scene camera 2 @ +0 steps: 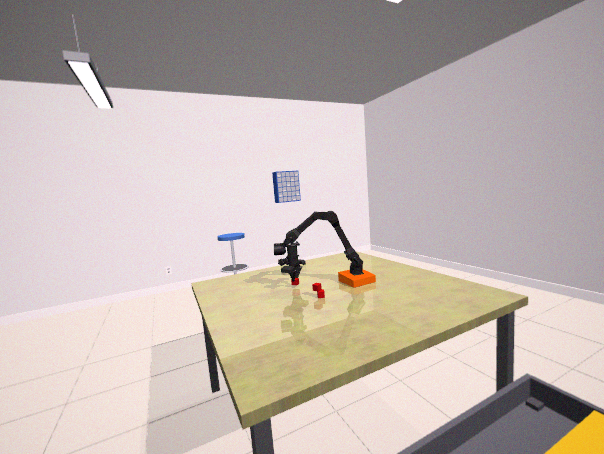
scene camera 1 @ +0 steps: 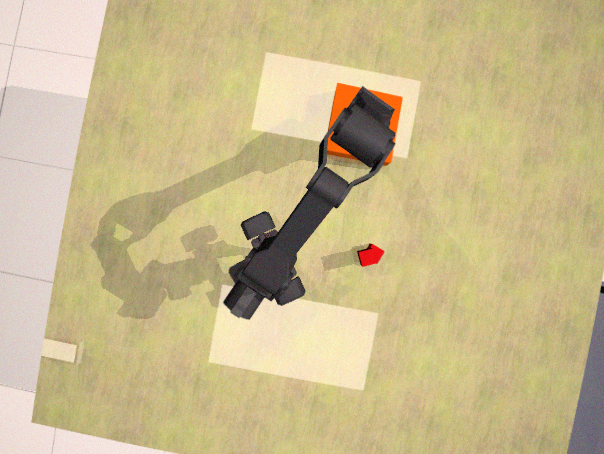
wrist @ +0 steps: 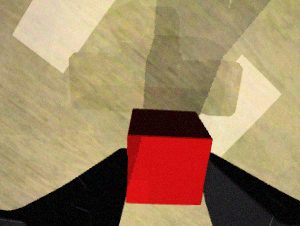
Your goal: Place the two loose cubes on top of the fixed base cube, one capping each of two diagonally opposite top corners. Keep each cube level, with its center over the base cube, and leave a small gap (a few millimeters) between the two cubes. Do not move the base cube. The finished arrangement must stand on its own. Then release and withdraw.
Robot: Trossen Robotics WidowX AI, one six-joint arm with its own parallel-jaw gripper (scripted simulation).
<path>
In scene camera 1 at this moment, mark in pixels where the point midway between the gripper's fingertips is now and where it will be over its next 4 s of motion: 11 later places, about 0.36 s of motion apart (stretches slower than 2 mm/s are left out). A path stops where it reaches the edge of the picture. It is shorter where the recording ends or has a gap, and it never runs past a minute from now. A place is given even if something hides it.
My gripper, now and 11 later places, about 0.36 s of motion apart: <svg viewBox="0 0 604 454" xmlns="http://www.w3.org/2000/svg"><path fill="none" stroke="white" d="M276 254L275 256L274 257L277 258L293 264L310 267L327 268L344 267L360 265L375 261L387 257L389 255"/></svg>
</path>
